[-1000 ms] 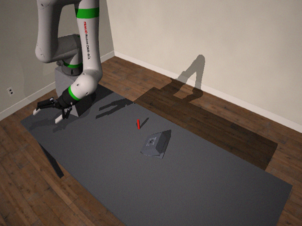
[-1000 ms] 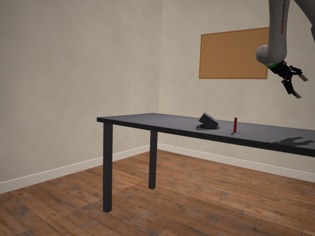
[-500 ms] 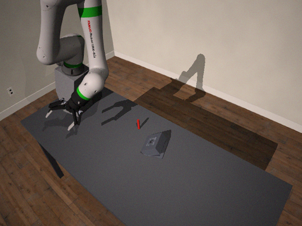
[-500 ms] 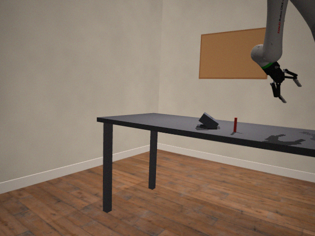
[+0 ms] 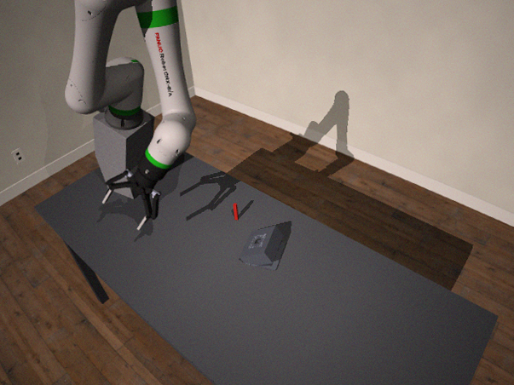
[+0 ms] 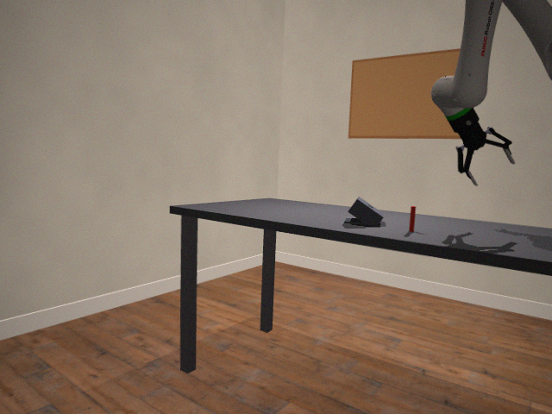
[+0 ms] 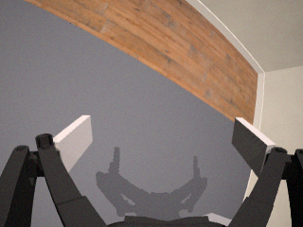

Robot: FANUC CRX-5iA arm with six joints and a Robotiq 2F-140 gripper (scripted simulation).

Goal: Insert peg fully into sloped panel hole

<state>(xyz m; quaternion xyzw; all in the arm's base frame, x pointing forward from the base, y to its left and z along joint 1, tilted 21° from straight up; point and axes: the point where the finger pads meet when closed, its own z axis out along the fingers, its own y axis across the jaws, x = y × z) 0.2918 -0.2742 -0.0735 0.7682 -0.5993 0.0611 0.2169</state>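
Now: hand 33 cm to the right of the red peg, 22 cm short of it and 16 cm above it.
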